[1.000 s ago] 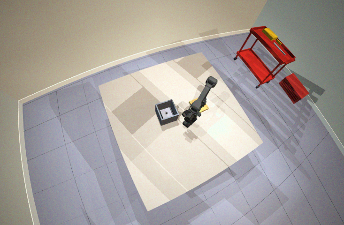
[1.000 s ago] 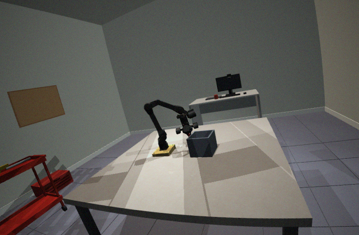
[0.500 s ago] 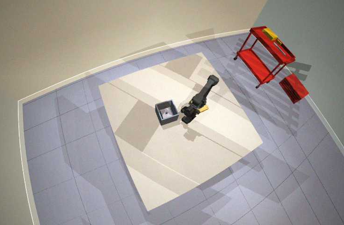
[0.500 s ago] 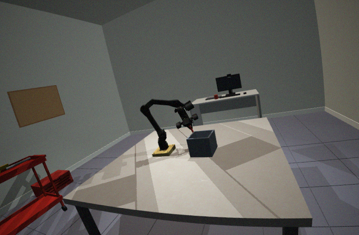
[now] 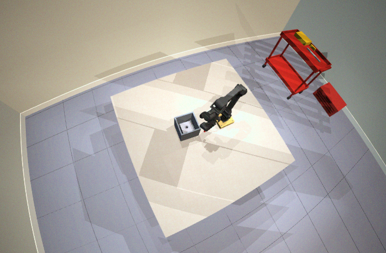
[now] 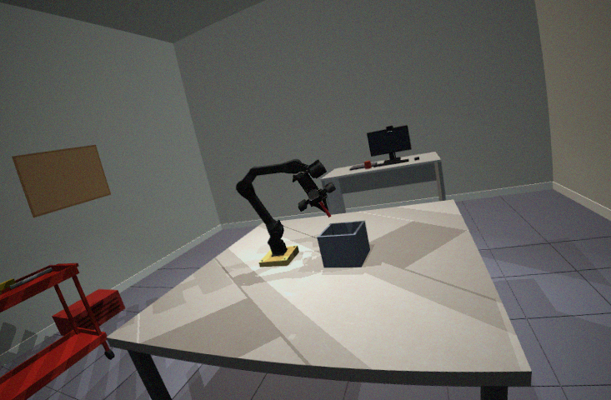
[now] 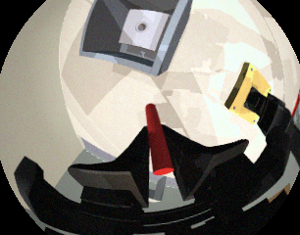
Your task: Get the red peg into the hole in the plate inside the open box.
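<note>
Right now the pale plate is 140 mm to the right of my gripper tip, 140 mm below it and 80 mm ahead of it. From my gripper tip the other things lie so: red peg: 10 mm to the right, 10 mm above.
</note>
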